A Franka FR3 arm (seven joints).
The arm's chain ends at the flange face. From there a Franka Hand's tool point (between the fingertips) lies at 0.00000 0.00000 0.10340 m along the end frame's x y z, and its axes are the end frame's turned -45 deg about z.
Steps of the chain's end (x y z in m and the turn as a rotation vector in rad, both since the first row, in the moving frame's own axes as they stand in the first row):
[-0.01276, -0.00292, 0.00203, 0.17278, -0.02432, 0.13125]
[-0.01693, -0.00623, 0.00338, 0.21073, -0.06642, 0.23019]
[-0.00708, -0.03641, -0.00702, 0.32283, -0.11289, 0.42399]
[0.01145, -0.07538, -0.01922, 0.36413, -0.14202, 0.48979]
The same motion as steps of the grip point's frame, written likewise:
[0.00475, -0.02467, 0.00046, 0.13937, 0.10498, 0.13125]
[0.00512, -0.03509, 0.00088, 0.19597, 0.10204, 0.23019]
[0.04193, -0.05788, -0.01292, 0.30810, 0.14845, 0.42399]
[0.08537, -0.07599, -0.02686, 0.35790, 0.15706, 0.48979]

